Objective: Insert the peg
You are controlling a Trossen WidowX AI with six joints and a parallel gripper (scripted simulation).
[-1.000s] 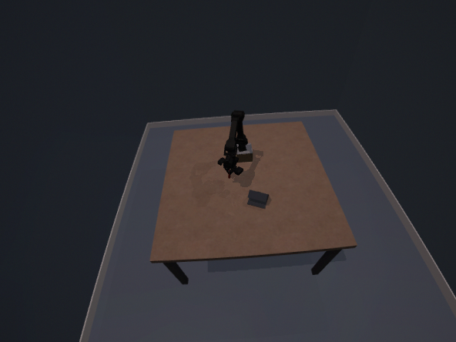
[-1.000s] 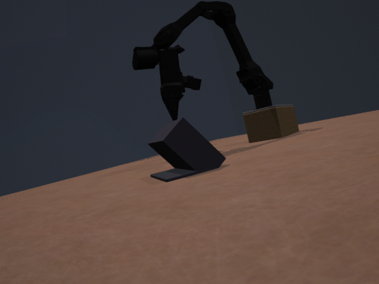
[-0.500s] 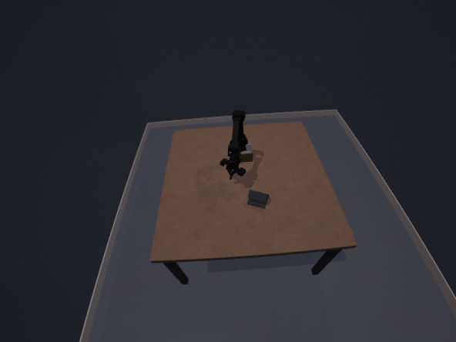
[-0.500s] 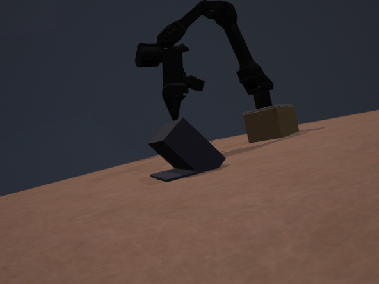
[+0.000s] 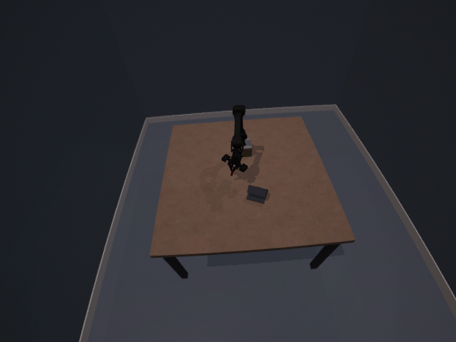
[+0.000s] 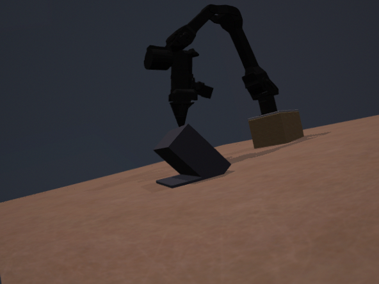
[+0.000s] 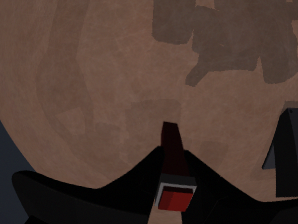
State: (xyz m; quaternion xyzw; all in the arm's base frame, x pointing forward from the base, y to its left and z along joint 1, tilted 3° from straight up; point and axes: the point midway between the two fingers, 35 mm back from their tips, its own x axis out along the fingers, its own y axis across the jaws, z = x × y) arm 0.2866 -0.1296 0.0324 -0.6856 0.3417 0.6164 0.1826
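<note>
Right now the sloped panel is 170 mm ahead of my gripper tip, 150 mm to the left of it and 70 mm below it. Also, from my gripper tip: peg: 20 mm above.
</note>
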